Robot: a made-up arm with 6 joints. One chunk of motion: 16 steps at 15 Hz.
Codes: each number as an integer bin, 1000 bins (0 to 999) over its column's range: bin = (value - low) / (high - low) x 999, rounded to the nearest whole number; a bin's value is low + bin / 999 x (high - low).
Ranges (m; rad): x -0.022..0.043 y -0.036..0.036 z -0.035..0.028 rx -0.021..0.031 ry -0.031..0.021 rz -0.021..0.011
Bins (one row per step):
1: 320 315 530 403 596 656
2: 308 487 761 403 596 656
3: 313 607 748 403 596 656
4: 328 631 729 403 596 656
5: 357 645 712 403 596 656
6: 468 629 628 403 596 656
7: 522 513 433 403 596 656
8: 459 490 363 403 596 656
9: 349 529 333 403 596 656
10: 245 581 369 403 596 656
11: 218 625 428 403 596 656
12: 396 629 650 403 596 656
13: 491 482 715 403 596 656
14: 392 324 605 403 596 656
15: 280 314 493 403 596 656
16: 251 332 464 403 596 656
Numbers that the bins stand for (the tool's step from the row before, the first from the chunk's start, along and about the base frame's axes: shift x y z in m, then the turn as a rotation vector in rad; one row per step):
1: -0.00118 -0.01330 -0.00158 -0.00002 0.00002 0.00001
2: -0.00196 -0.00090 0.01299 -0.00002 0.00002 0.00001
3: -0.00163 0.00775 0.01217 -0.00002 0.00002 0.00001
4: -0.00066 0.00948 0.01097 -0.00002 0.00002 0.00001
5: 0.00123 0.01049 0.00990 -0.00002 0.00002 0.00001
6: 0.00845 0.00933 0.00460 -0.00002 0.00002 0.00001
7: 0.01196 0.00097 -0.00769 -0.00002 0.00002 0.00001
8: 0.00786 -0.00068 -0.01211 -0.00002 0.00002 0.00001
9: 0.00071 0.00213 -0.01400 -0.00002 0.00002 0.00001
10: -0.00606 0.00587 -0.01173 -0.00002 0.00002 0.00001
11: -0.00782 0.00905 -0.00801 -0.00002 0.00002 0.00001
12: 0.00377 0.00933 0.00599 -0.00002 0.00002 0.00001
13: 0.00995 -0.00126 0.01009 -0.00002 0.00002 0.00001
14: 0.00351 -0.01265 0.00315 -0.00002 0.00002 0.00001
15: -0.00378 -0.01337 -0.00391 -0.00002 0.00002 0.00001
16: -0.00567 -0.01207 -0.00574 -0.00002 0.00002 0.00001

